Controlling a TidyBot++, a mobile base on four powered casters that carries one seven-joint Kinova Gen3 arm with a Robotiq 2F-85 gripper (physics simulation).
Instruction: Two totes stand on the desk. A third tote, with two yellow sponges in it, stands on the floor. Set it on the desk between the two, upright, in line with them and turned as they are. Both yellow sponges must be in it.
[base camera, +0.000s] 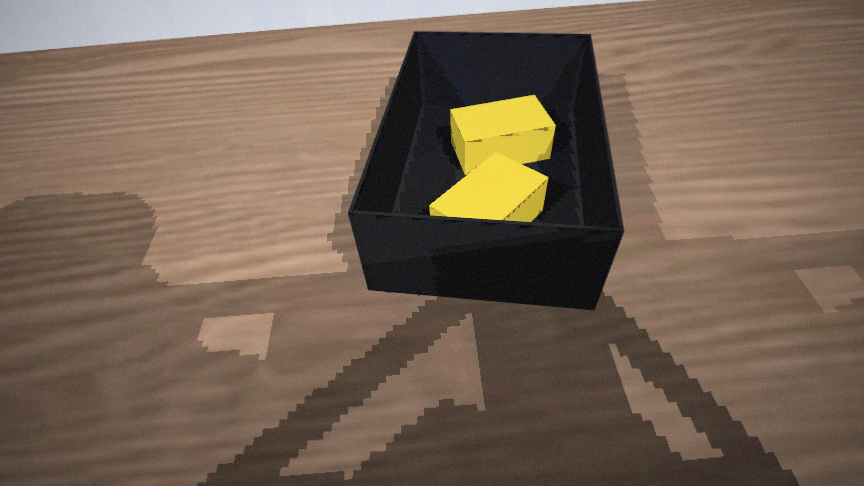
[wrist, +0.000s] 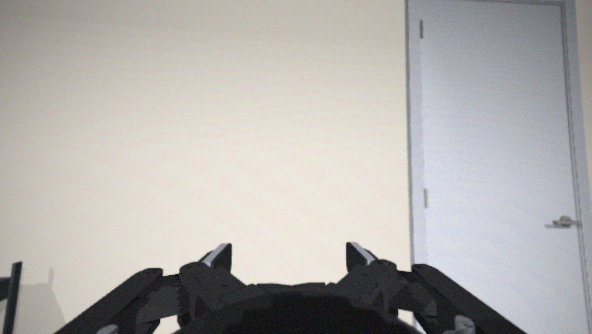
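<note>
A black tote (base camera: 483, 259) stands upright on the wooden floor in the upper middle of the base camera view, one short wall towards the camera. Two yellow sponges lie in it: one sponge (base camera: 501, 120) farther back, the other sponge (base camera: 492, 190) nearer and turned at an angle, its lower part hidden by the near wall. My gripper (wrist: 289, 255) is open and empty in the wrist view, its fingers wide apart in front of the wall. The tote does not show in the wrist view. The desk and its two totes do not show in either view.
The wooden floor (base camera: 181, 151) bears the robot's shadow in front of the tote and at the left. A pale wall or door surface (base camera: 151, 18) is behind at the top left. In the wrist view a grey door (wrist: 500, 125) is at the right and a dark upright bar (wrist: 13, 300) at the lower left.
</note>
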